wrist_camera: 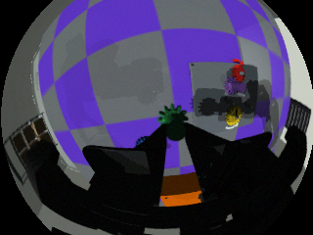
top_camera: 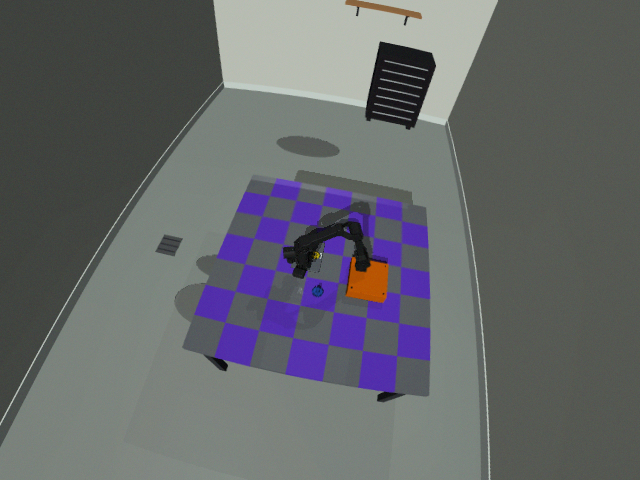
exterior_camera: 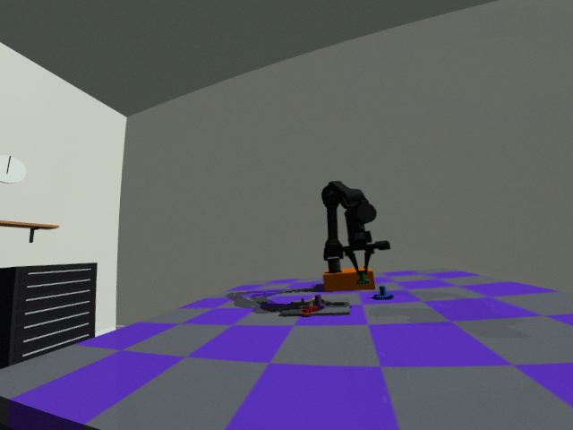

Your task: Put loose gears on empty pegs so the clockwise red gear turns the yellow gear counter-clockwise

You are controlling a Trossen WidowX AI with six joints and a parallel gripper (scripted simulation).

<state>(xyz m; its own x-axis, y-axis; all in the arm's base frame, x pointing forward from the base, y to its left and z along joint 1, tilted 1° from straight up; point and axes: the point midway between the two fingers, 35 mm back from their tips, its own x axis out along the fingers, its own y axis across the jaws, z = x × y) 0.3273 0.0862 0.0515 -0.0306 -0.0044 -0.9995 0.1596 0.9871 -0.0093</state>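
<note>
Now: gripper tip 150 mm to the left of the purple gear, 80 mm above it and 20 mm short of it. The rest, counted from my gripper tip: yellow gear (160 mm to the right, 80 mm below, 60 mm behind); green gear (10 mm below); blue gear (100 mm behind, 80 mm below, 70 mm to the left).
</note>
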